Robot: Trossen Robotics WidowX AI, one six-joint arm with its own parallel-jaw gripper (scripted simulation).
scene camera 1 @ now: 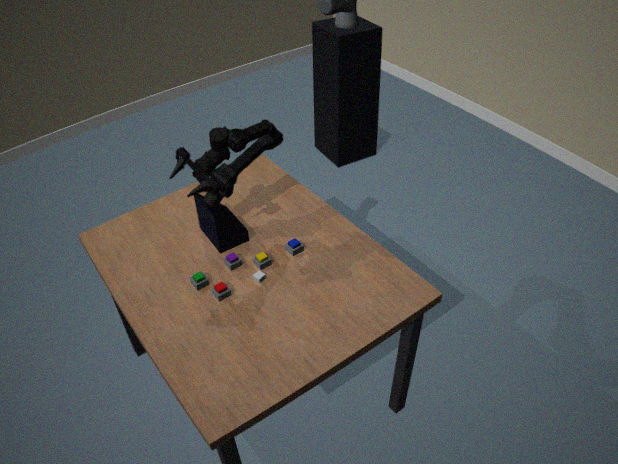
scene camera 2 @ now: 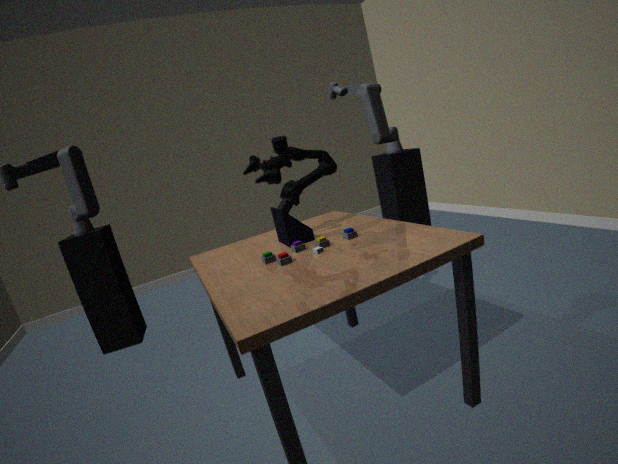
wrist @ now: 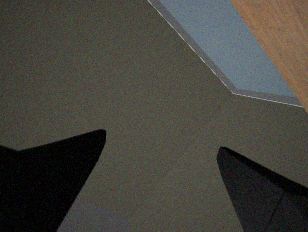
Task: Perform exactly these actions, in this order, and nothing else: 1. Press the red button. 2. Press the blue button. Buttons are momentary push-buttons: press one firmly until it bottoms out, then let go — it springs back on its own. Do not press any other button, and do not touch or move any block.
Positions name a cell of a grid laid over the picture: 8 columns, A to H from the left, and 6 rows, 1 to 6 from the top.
Scene:
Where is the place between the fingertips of my gripper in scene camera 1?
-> At C3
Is my gripper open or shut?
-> Open.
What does my gripper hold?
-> Nothing.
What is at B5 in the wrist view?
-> My gripper.

